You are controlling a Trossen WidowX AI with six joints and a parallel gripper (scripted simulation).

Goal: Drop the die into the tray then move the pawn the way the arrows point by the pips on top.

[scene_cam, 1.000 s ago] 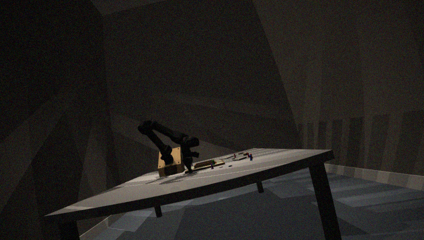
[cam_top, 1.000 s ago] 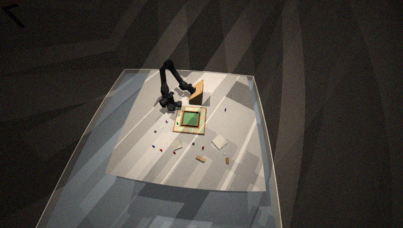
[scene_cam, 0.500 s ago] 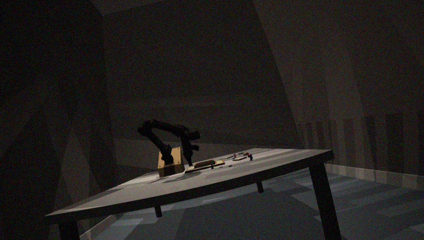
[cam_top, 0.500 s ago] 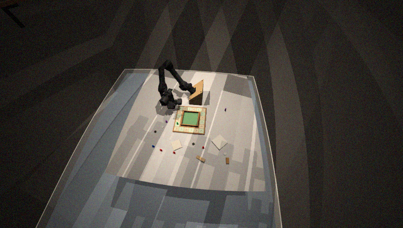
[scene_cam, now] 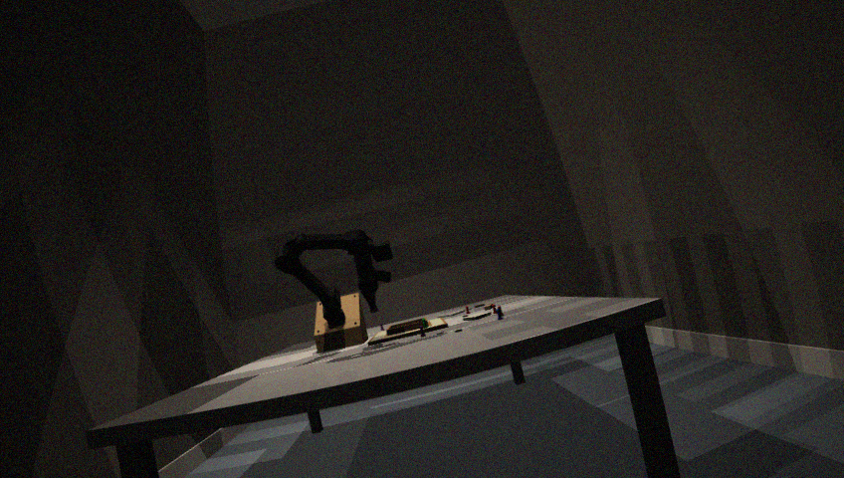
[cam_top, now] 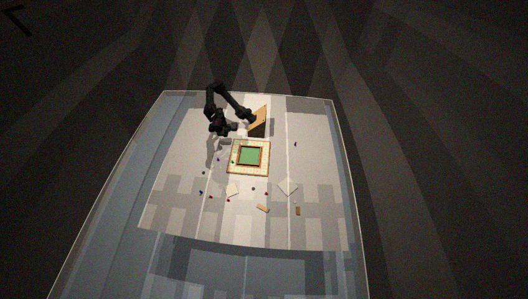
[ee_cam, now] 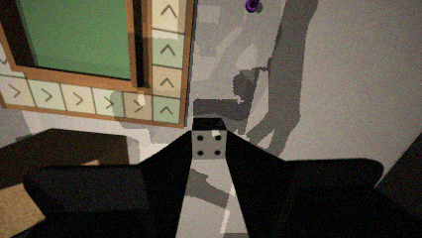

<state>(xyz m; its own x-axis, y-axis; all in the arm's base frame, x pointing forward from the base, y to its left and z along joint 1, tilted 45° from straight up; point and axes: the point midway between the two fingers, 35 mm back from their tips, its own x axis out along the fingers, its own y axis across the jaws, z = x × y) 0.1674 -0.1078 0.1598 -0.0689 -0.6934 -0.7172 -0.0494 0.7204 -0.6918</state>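
My gripper tip is now 160 mm short of the green pawn, 90 mm above it and 60 mm to the right of it. From my gripper tip the other things lie so: green dice tray: 170 mm to the left, 110 mm below, 100 mm ahead; flat pale card: 430 mm to the left, 320 mm ahead, 120 mm below; white die: right at my gripper tip.
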